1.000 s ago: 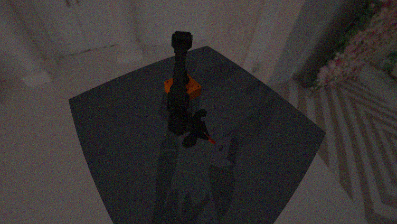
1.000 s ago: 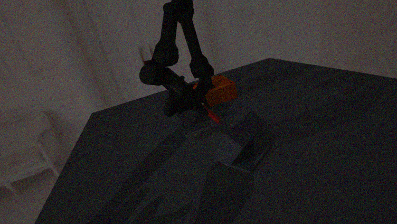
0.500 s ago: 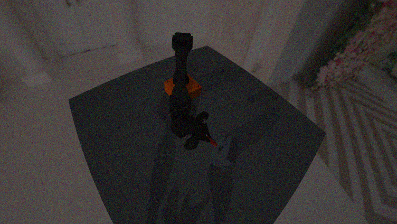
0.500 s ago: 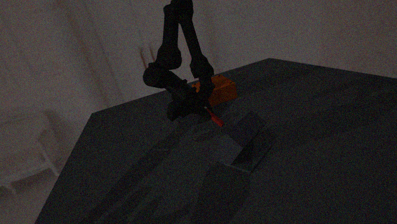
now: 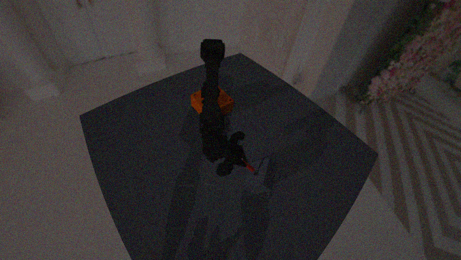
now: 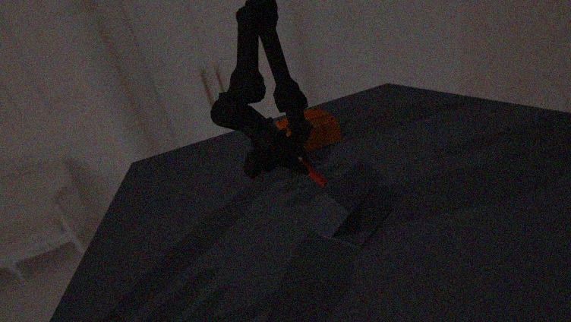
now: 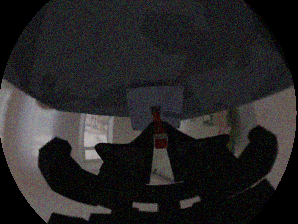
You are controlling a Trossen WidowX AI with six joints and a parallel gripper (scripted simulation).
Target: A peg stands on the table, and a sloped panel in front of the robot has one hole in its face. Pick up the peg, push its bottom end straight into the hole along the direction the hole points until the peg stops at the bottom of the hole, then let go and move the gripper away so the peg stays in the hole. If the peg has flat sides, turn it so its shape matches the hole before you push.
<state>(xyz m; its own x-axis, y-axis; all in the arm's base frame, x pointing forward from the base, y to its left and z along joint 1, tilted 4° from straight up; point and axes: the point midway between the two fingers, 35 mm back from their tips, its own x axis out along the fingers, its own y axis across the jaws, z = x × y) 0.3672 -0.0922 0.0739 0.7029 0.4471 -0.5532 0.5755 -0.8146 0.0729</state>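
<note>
My gripper tip is 6 cm short of the sloped panel, 5 cm above it and 4 cm to the right of it. Round my gripper tip: red peg 1 cm to the right, 1 cm behind, 1 cm above.
</note>
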